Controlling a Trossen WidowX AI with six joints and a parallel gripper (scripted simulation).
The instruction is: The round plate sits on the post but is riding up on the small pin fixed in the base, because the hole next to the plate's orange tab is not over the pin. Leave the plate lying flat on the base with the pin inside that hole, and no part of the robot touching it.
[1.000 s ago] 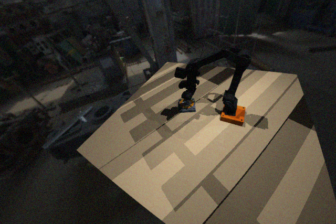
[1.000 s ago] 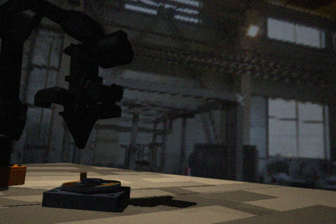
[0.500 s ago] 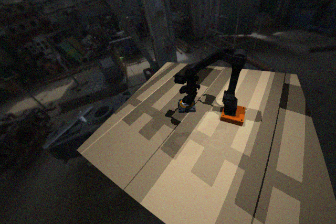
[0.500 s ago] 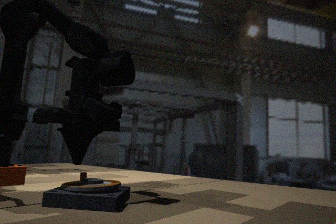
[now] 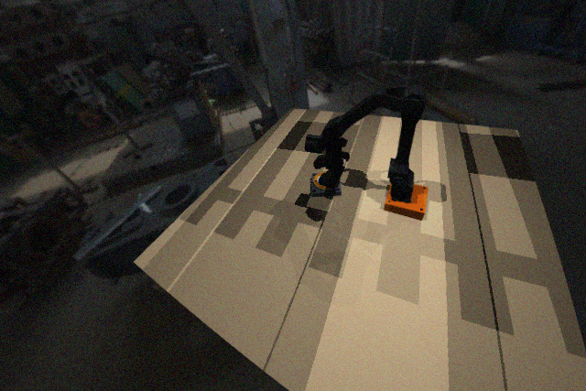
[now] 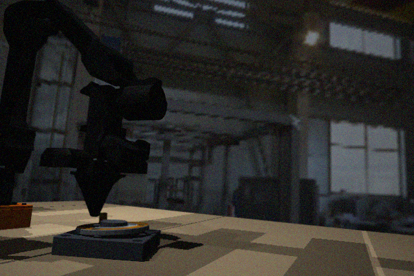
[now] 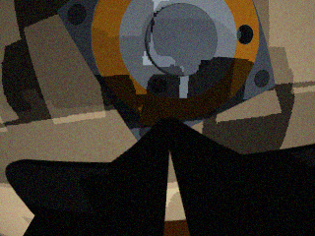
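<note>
Right now my gripper tip is 30 mm short of the round plate and 10 mm above it. Also, from my gripper tip: dark square base: 50 mm ahead, 20 mm to the right, 20 mm below.
</note>
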